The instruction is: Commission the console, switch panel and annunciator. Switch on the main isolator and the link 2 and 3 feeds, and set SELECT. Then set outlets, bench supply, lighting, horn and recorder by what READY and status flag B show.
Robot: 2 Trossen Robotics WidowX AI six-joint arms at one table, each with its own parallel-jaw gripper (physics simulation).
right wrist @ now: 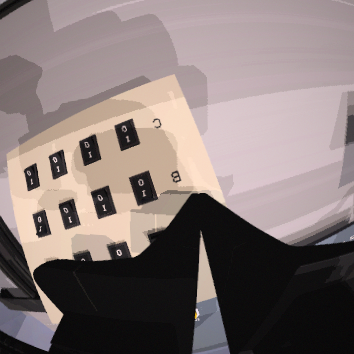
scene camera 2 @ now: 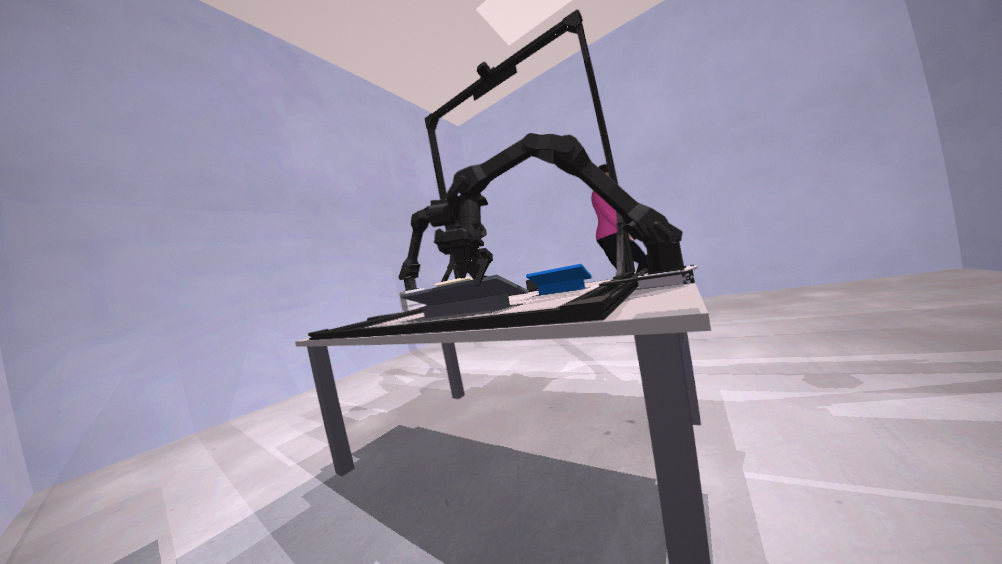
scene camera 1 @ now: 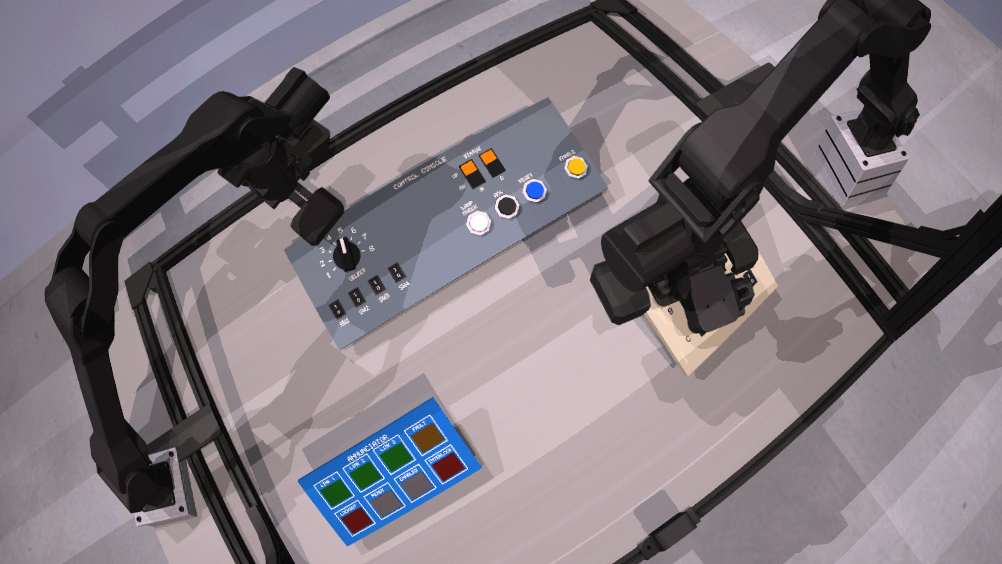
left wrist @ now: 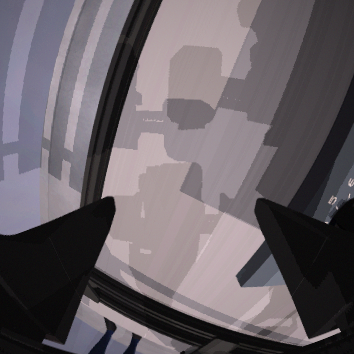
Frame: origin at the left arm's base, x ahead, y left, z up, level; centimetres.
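Seen in the pictures: left gripper, fingertip midpoint: (scene camera 2: pixel 470 282) (scene camera 1: pixel 293 205) (left wrist: pixel 185 204); right gripper, fingertip midpoint: (right wrist: pixel 197 199) (scene camera 1: pixel 663 302); left arm's base, origin of the base link: (scene camera 2: pixel 667 270) (scene camera 1: pixel 155 487); right arm's base, origin of the base link: (scene camera 2: pixel 411 290) (scene camera 1: pixel 871 136).
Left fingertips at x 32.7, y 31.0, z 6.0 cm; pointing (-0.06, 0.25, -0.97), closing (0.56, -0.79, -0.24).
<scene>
Offsets run from my left fingertips to a thing's top centre. "spot": to the spot under its first point.
The grey control console {spot: dz -3.8, dx +16.3, dy -13.1 cm} (scene camera 1: pixel 434 259) (scene camera 2: pixel 466 288) has its SELECT knob {dz +1.3, dx +5.9, dy -10.1 cm} (scene camera 1: pixel 345 254) pointing near 5. Status flags A {spot: dz -0.9, dx +24.2, dy -4.4 cm} (scene camera 1: pixel 471 173) and B {spot: dz -1.0, dx +27.2, dy -3.8 cm} (scene camera 1: pixel 492 163) show orange in their upper halves. The blue annunciator {dz -0.6, dx +2.9, dy -36.9 cm} (scene camera 1: pixel 431 408) (scene camera 2: pixel 560 277) has dull windows; READY {spot: dz -4.0, dx +1.7, dy -41.0 cm} (scene camera 1: pixel 385 503) is grey. My right gripper (right wrist: pixel 197 199) is shut and empty above the cream switch panel (scene camera 1: pixel 687 357) (right wrist: pixel 169 150). Rows C and B show in the right wrist view; the row below is partly hidden behind the fingers. Rocker positions are too small to tell. My left gripper (left wrist: pixel 185 204) is open and empty near the console's SELECT end.
Yellow ENABLE {dz -2.1, dx +37.6, dy -7.1 cm} (scene camera 1: pixel 576 166), blue RESET {dz -2.1, dx +31.2, dy -8.7 cm} (scene camera 1: pixel 534 189), black {dz -2.1, dx +27.1, dy -9.7 cm} (scene camera 1: pixel 506 205) and white {dz -2.1, dx +23.0, dy -10.7 cm} (scene camera 1: pixel 478 222) buttons sit on the console, with small switches SW1 to SW4 below the knob. A black frame (scene camera 1: pixel 455 87) borders the table. A person in pink (scene camera 2: pixel 604 214) stands behind the table.
</scene>
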